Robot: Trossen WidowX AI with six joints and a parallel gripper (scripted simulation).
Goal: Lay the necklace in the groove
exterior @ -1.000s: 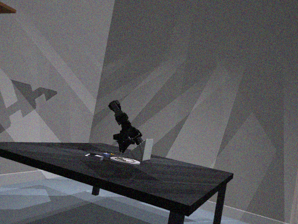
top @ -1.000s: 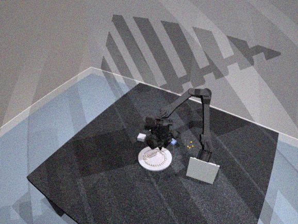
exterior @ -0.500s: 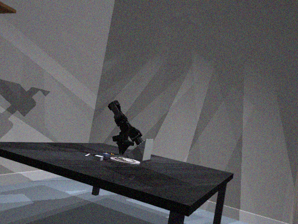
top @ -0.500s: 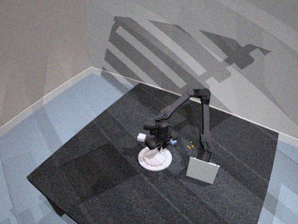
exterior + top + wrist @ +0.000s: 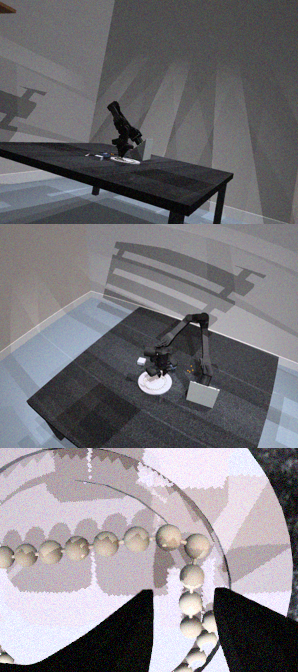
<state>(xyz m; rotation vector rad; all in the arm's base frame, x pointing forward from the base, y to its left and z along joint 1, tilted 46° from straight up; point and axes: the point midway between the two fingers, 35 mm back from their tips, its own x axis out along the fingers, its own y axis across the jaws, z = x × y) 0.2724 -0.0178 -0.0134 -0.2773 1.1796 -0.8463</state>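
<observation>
My gripper tip is now 1 cm short of the round white bead board, 5 cm to the right of it and 1 cm above it. Also, from my gripper tip: small white block: 18 cm ahead, 5 cm to the right, 1 cm below; then small blue cube: 1 cm behind, 13 cm to the right, 1 cm below; then thin white stick: 13 cm ahead, 18 cm to the right, 2 cm below.
</observation>
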